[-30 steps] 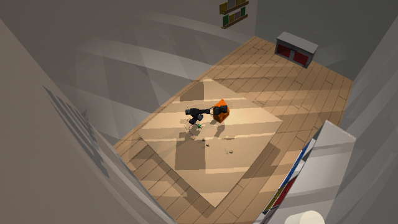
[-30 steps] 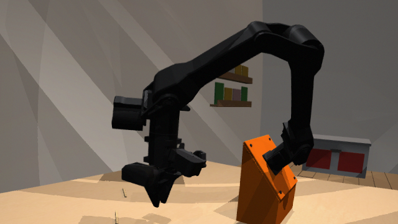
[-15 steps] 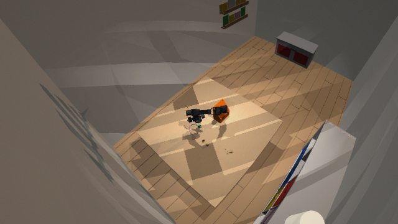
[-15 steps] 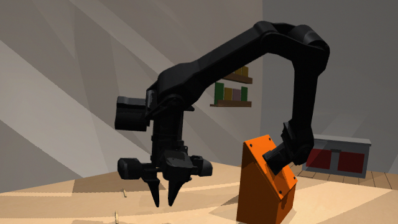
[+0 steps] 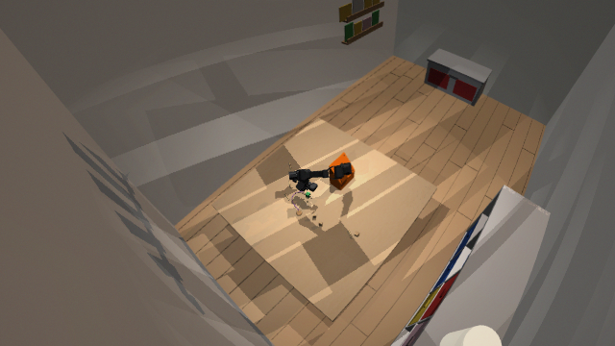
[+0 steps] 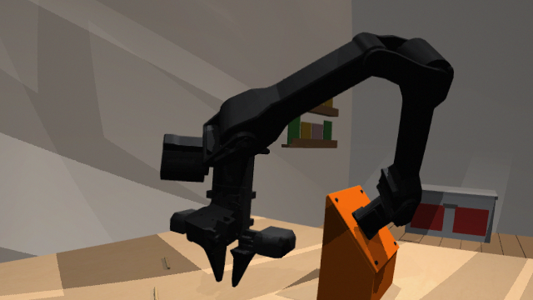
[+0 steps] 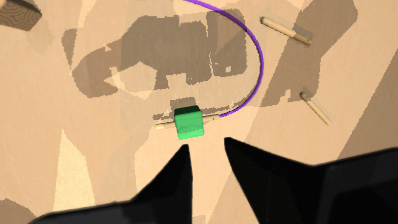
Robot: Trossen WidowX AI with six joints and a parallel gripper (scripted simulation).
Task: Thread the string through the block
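Right now my gripper tip is 1 cm past the green block, 1 cm to the right of it and 8 cm above it. Also, from my gripper tip: thin wooden stick 1 cm behind, 1 cm to the right, 8 cm below; round wooden button 15 cm ahead, 6 cm to the left, 9 cm below.
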